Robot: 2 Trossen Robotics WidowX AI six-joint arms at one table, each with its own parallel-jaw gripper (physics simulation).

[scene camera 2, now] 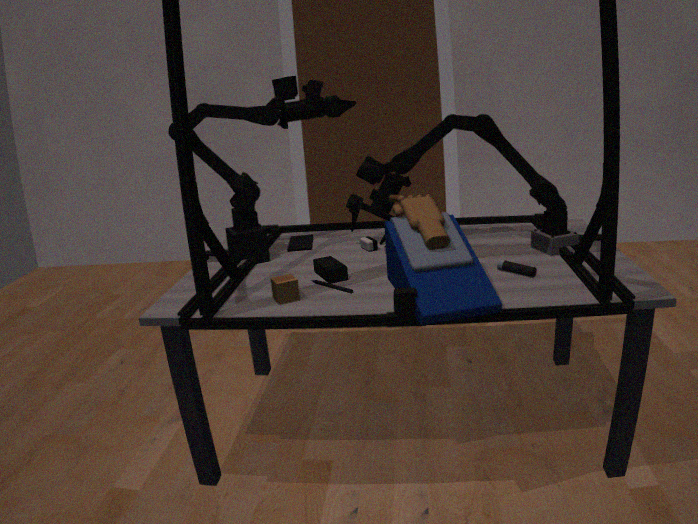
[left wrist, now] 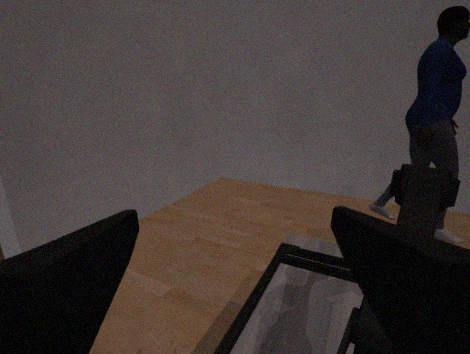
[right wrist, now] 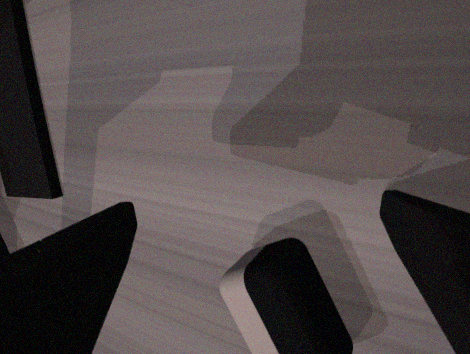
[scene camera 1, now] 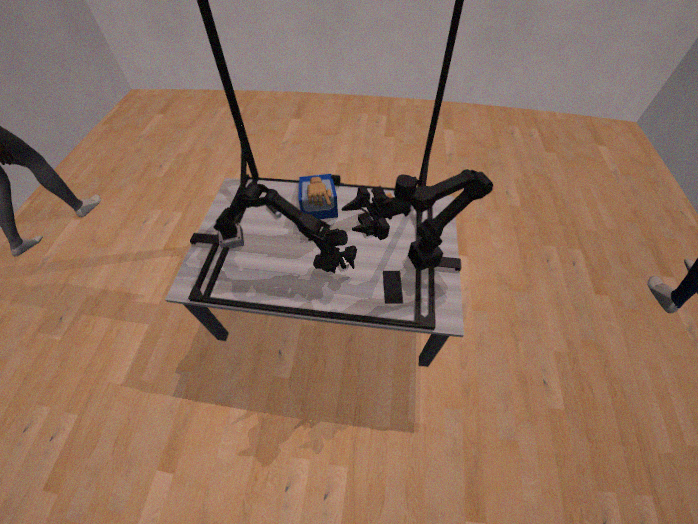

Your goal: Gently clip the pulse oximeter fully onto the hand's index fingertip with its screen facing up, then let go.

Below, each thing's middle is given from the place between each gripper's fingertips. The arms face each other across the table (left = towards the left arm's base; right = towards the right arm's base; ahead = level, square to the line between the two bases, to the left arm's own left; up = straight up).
Right now my left hand is 11 cm past the dark device with pale edge [right wrist: 275,291], 4 cm to the left of it and 40 cm above it. From my left hand the other things lie so: blue block [scene camera 2: 447,294] (48 cm behind, 22 cm to the right, 38 cm below); then tan cube [scene camera 2: 285,289] (49 cm behind, 12 cm to the left, 39 cm below).
Now: right hand 5 cm past the dark device with pale edge, 1 cm to the left of it and 1 cm above it. From my right hand the other things lie so: blue block (42 cm behind, 20 cm to the right, 2 cm above); then tan cube (43 cm behind, 15 cm to the left).
